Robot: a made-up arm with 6 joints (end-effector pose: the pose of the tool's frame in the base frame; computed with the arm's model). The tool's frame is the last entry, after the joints. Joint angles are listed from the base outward.
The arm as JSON. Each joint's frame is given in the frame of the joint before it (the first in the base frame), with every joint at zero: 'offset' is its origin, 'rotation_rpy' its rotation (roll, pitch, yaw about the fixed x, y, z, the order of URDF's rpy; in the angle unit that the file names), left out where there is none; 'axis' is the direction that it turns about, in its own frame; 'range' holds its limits. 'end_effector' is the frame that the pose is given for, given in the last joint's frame.
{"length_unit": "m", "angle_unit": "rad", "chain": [
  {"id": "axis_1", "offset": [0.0, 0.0, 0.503], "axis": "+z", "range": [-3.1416, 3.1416]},
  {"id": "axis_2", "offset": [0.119, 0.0, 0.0], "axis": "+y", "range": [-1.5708, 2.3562]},
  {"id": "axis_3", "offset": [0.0, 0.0, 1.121], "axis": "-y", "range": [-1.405, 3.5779]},
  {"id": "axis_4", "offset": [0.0, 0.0, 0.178], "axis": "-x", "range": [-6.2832, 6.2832]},
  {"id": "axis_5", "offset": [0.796, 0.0, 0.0], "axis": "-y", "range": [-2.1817, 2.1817]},
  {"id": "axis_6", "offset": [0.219, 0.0, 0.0], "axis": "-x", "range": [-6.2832, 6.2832]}
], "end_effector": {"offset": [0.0, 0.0, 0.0]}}
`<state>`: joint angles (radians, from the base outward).
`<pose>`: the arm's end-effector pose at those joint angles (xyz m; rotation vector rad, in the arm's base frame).
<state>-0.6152 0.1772 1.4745 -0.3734 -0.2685 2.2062</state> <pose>0.3955 -0.2536 2.6096 -1.9853 -0.2721 -1.3038</pose>
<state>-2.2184 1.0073 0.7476 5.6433 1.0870 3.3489</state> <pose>-1.3110 -1.5412 1.1935 0.5067 -2.4504 0.8113</pose>
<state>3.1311 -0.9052 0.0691 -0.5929 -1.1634 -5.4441</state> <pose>0.2749 -0.1152 1.9319 -0.0554 0.7010 -2.5068</pose>
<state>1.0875 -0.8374 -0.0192 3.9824 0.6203 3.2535</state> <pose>0.0302 -0.1467 2.0281 -0.5520 -0.5149 0.4678</pose>
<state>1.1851 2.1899 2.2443 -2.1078 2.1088 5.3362</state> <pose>0.7931 1.5238 -0.0287 2.2375 -0.8691 -1.0384</pose>
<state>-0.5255 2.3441 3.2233 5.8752 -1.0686 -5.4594</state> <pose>1.3312 -0.6839 0.4154 -0.5511 0.1856 -0.1214</pose>
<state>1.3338 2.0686 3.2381 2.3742 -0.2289 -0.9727</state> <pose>0.3391 1.2569 0.9803 -0.2280 -1.3636 0.0768</pose>
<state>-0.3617 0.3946 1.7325 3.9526 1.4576 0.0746</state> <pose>0.6101 -0.3995 2.3429 2.4701 -1.6206 -0.2579</pose>
